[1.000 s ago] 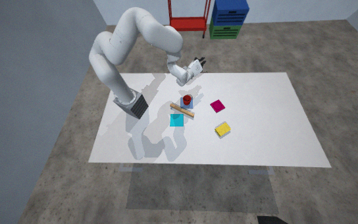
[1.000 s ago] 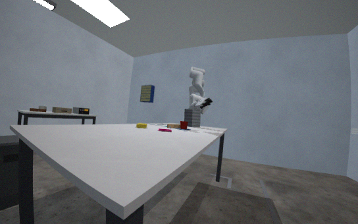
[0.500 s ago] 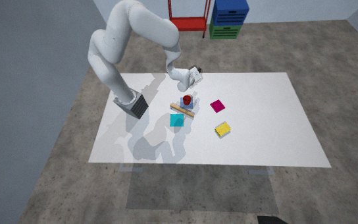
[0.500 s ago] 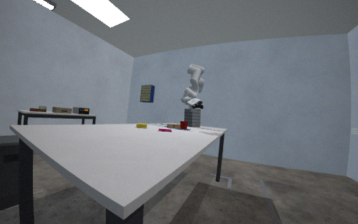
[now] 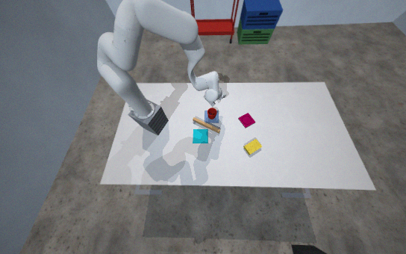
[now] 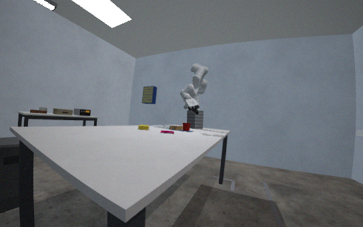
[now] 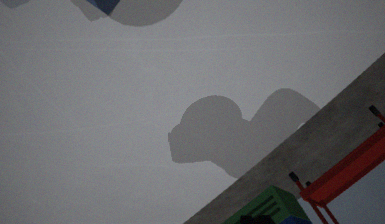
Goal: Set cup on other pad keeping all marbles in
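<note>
Right now my hand is 6 cm past the red cup, 11 cm to the left of it and 16 cm above it. The rest, counted from my hand: wooden rail: 10 cm behind, 20 cm to the right, 18 cm below; teal pad: 14 cm behind, 29 cm to the right, 19 cm below.
</note>
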